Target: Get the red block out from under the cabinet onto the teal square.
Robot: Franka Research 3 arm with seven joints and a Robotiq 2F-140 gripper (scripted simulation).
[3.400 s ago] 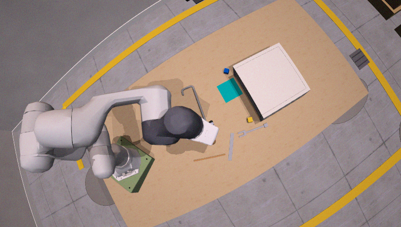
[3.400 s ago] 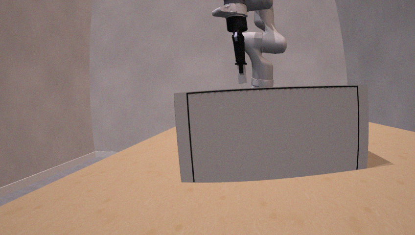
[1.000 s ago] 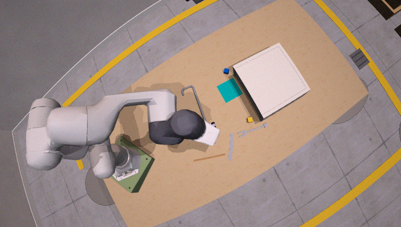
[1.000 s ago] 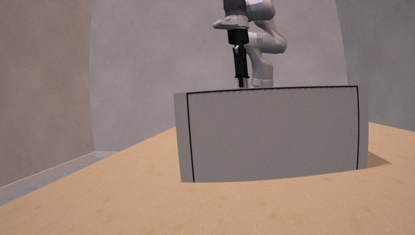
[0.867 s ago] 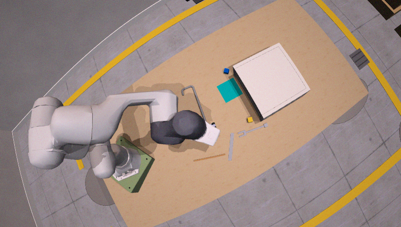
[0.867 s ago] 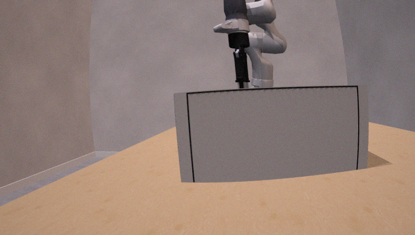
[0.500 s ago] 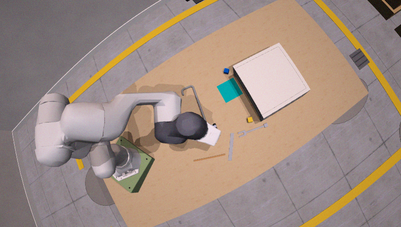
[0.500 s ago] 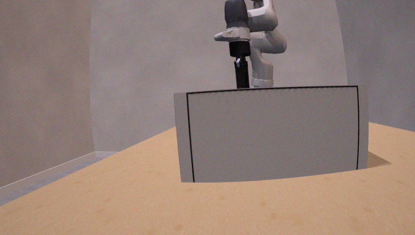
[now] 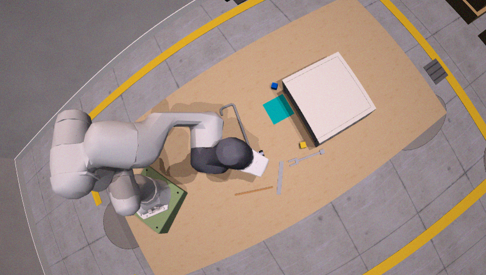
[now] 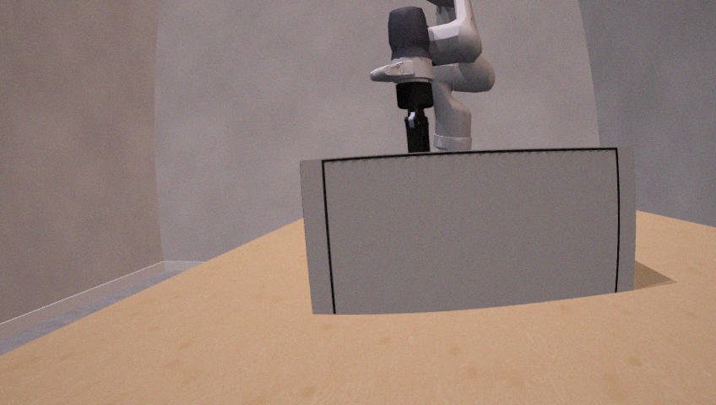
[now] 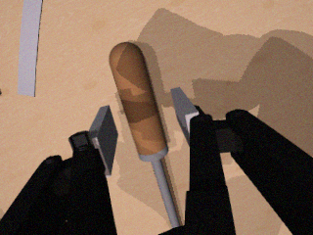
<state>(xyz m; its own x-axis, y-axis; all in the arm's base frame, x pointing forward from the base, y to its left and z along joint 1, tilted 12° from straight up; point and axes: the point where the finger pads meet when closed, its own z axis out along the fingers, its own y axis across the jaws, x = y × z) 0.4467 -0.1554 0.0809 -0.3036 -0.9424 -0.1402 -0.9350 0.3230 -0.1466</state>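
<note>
Right now the hook tool is 13 cm to the left of my hand, 7 cm below it and 1 cm ahead of it. Round my hand: yellow block 22 cm ahead, 8 cm to the right, 7 cm below; then grey bar 12 cm to the right, 8 cm below, 5 cm ahead; then thin wooden stick 10 cm to the right, 8 cm below, 8 cm behind.
</note>
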